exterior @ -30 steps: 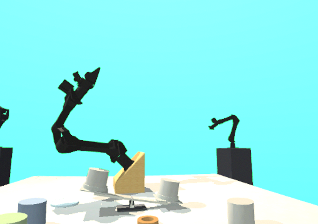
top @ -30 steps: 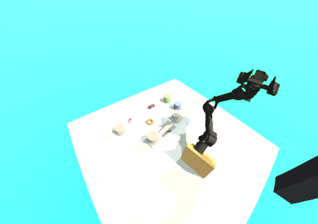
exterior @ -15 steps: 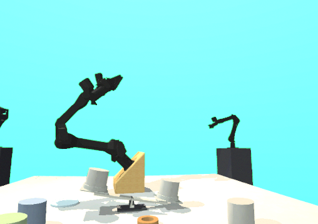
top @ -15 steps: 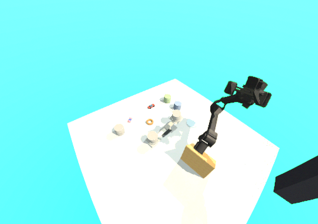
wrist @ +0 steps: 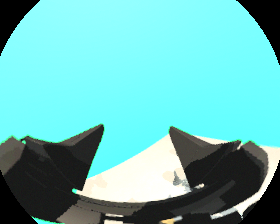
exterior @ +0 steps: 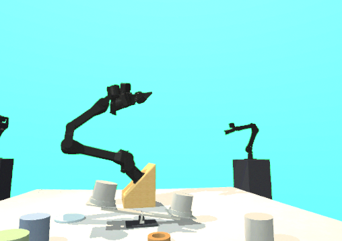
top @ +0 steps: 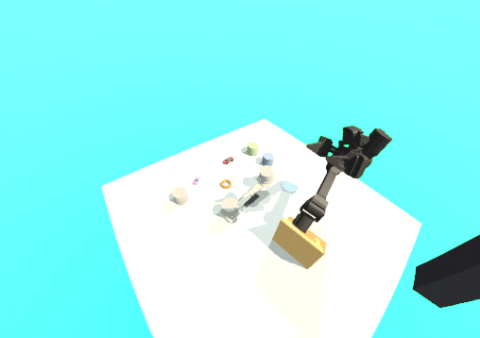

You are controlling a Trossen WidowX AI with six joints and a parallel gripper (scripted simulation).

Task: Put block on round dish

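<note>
Right now my gripper tip is 47 cm above the pale blue block, 24 cm short of it and 7 cm to the right of it. From my gripper tip the other things lie so: orange ring 50 cm below, 39 cm ahead, 4 cm to the right; grey cup 40 cm below, 23 cm ahead, 20 cm to the right; round light-blue dish 51 cm below, 30 cm to the right, 12 cm ahead.
</note>
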